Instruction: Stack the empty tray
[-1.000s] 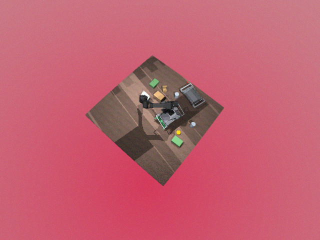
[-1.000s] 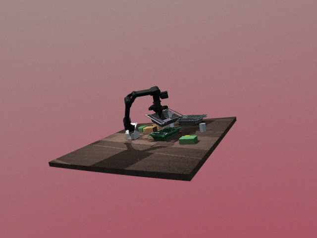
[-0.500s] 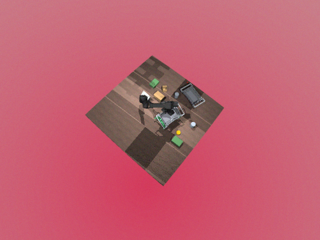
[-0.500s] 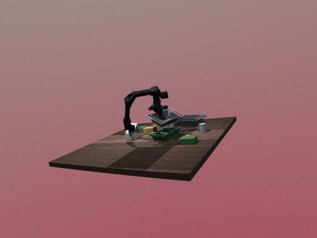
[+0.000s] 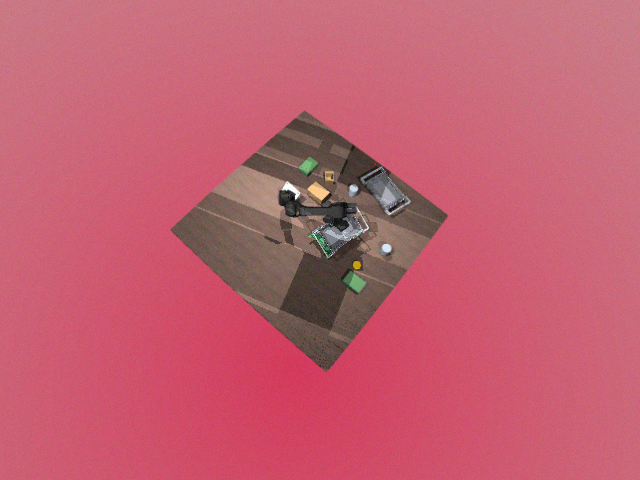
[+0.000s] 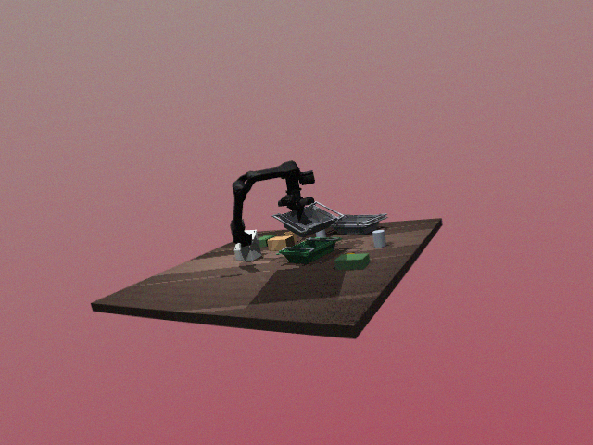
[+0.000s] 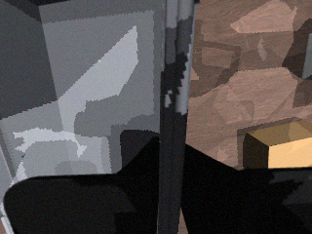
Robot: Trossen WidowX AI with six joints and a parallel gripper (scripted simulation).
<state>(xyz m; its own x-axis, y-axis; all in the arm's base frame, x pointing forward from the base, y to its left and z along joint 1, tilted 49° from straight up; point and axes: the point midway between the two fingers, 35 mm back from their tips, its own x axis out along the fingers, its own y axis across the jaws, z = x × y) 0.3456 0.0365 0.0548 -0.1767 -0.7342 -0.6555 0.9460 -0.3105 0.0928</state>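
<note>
My gripper tip is now 7 cm short of the grey tray and 2 cm to the left of it. Also, from my gripper tip: brown crate 23 cm behind, 31 cm to the left, 16 cm below; then yellow disc 25 cm ahead, 7 cm to the right, 17 cm below.
</note>
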